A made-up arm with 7 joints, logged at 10 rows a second.
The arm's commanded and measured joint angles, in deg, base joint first. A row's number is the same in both.
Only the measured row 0 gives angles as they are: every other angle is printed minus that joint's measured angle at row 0.
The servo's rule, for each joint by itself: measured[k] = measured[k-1] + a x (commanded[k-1-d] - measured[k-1]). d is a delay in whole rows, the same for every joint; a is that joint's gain. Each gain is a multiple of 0.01, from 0.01 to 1. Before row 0 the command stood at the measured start. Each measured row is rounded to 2 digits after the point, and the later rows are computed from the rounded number. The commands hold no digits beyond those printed.
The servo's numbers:
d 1
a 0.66 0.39 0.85 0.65 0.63 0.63 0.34
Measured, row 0:
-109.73 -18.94 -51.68 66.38 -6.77 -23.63 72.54
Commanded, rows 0 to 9:
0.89 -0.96 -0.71 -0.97 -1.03 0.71 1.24
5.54 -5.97 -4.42 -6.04 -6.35 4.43 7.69
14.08 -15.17 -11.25 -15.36 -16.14 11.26 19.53
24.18 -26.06 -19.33 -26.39 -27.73 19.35 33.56
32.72 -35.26 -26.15 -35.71 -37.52 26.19 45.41
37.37 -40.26 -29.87 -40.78 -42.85 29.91 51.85
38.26 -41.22 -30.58 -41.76 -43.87 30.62 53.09
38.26 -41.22 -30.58 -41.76 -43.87 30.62 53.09
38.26 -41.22 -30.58 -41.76 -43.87 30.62 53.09
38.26 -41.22 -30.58 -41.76 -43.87 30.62 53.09
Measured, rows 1 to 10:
0.00 0.00 0.00 0.00 0.00 0.00 0.00
0.59 -0.37 -0.60 -0.63 -0.65 0.45 0.42
3.86 -2.55 -3.85 -4.15 -4.24 2.96 2.89
10.61 -7.47 -10.14 -11.44 -11.74 8.19 8.55
19.57 -14.72 -17.95 -21.16 -21.81 15.22 17.05
28.25 -22.73 -24.92 -30.62 -31.71 22.13 26.69
34.27 -29.57 -29.13 -37.22 -38.73 27.03 35.24
36.90 -34.11 -30.36 -40.17 -41.97 29.29 41.31
37.80 -36.88 -30.55 -41.20 -43.17 30.13 45.32
38.10 -38.57 -30.58 -41.56 -43.61 30.44 47.96

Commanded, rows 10 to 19:
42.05 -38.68 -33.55 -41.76 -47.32 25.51 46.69
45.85 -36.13 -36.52 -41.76 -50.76 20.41 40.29
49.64 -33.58 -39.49 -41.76 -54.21 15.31 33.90
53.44 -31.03 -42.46 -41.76 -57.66 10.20 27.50
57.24 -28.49 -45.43 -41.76 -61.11 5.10 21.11
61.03 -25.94 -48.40 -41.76 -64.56 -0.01 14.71
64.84 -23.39 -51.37 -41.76 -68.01 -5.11 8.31
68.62 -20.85 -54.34 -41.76 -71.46 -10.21 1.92
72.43 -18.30 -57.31 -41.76 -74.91 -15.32 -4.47
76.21 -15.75 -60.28 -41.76 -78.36 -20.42 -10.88
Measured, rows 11 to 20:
38.21 -39.60 -30.58 -41.69 -43.77 30.55 49.70
40.74 -39.24 -33.10 -41.74 -46.01 27.37 48.68
44.11 -38.03 -36.01 -41.75 -49.00 22.99 45.83
47.76 -36.29 -38.97 -41.76 -52.28 18.15 41.77
51.51 -34.24 -41.94 -41.76 -55.67 13.14 36.92
55.29 -32.00 -44.91 -41.76 -59.10 8.07 31.54
59.08 -29.64 -47.88 -41.76 -62.54 2.98 25.82
62.88 -27.20 -50.85 -41.76 -65.99 -2.12 19.87
66.67 -24.72 -53.82 -41.76 -69.44 -7.22 13.77
70.47 -22.22 -56.79 -41.76 -72.89 -12.32 7.57

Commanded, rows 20 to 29:
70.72 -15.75 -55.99 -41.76 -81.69 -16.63 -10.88
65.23 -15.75 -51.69 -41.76 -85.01 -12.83 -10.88
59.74 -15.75 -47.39 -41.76 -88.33 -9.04 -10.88
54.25 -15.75 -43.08 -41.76 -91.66 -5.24 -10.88
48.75 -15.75 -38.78 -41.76 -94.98 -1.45 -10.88
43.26 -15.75 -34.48 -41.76 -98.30 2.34 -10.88
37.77 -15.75 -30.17 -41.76 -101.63 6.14 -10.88
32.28 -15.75 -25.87 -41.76 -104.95 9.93 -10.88
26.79 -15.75 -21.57 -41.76 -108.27 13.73 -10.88
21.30 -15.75 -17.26 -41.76 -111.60 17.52 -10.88
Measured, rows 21 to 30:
74.26 -19.70 -59.76 -41.76 -76.34 -17.42 1.30
71.92 -18.16 -56.56 -41.76 -79.71 -16.92 -2.84
67.50 -17.22 -52.42 -41.76 -83.05 -14.34 -5.57
62.38 -16.65 -48.14 -41.76 -86.38 -11.00 -7.38
57.01 -16.30 -43.84 -41.76 -89.71 -7.37 -8.57
51.56 -16.09 -39.54 -41.76 -93.03 -3.64 -9.36
46.08 -15.96 -35.24 -41.76 -96.35 0.13 -9.88
40.60 -15.88 -30.93 -41.76 -99.68 3.92 -10.22
35.11 -15.83 -26.63 -41.76 -103.00 7.71 -10.44
29.62 -15.80 -22.33 -41.76 -106.32 11.50 -10.59

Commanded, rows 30 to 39:
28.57 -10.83 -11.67 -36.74 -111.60 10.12 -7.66
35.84 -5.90 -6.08 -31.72 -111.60 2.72 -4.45
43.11 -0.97 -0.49 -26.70 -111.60 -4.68 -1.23
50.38 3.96 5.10 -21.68 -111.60 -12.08 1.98
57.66 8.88 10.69 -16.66 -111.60 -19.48 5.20
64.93 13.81 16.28 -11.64 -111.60 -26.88 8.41
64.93 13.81 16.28 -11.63 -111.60 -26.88 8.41
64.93 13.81 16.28 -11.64 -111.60 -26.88 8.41
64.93 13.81 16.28 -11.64 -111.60 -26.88 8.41
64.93 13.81 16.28 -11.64 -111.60 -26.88 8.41
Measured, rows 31 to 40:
24.13 -15.78 -18.02 -41.76 -109.65 15.29 -10.69
27.06 -13.85 -12.62 -38.50 -110.88 12.03 -9.66
32.85 -10.75 -7.06 -34.09 -111.33 6.16 -7.89
39.62 -6.94 -1.48 -29.29 -111.50 -0.67 -5.63
46.72 -2.69 4.11 -24.34 -111.56 -7.86 -3.04
53.94 1.82 9.70 -19.35 -111.59 -15.18 -0.24
61.19 6.50 15.29 -14.34 -111.60 -22.55 2.70
63.66 9.35 16.13 -12.58 -111.60 -25.28 4.64
64.50 11.09 16.26 -11.97 -111.60 -26.29 5.92
64.78 12.15 16.28 -11.76 -111.60 -26.66 6.77

